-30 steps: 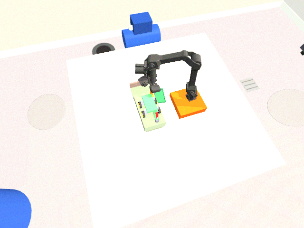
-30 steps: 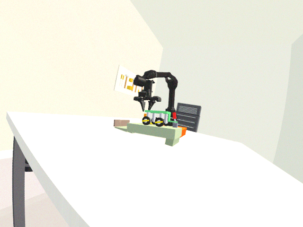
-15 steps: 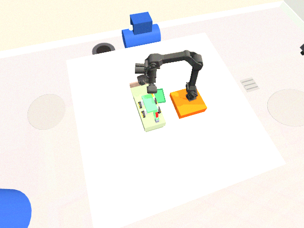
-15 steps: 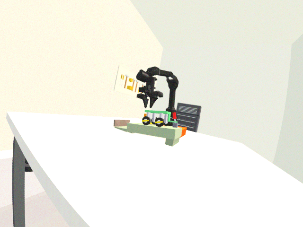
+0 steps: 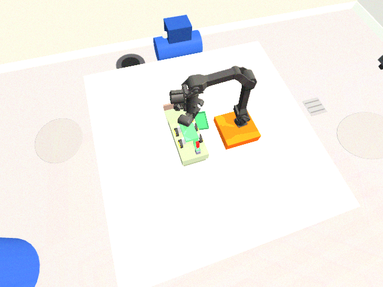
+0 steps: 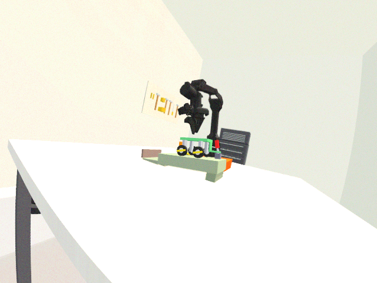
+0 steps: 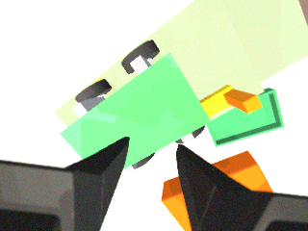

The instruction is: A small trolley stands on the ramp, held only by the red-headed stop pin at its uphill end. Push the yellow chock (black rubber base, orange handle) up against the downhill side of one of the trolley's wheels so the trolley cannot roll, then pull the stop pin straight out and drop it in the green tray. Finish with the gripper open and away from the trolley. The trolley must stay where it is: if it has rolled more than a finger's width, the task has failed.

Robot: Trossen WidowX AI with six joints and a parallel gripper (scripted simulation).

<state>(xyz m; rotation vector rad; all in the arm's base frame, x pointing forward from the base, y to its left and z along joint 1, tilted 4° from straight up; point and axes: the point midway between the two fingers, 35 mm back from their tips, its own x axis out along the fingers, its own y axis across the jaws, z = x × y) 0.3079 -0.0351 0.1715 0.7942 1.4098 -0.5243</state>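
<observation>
Right now the red-headed stop pin is 12 cm to the left of my gripper tip, 5 cm below it and 1 cm ahead of it. The rest, counted from my gripper tip: trolley (7 cm below, 3 cm to the left, 2 cm ahead); yellow chock (10 cm below, 6 cm to the right, 4 cm behind); pale green ramp (13 cm below, 2 cm to the left, 2 cm ahead).
</observation>
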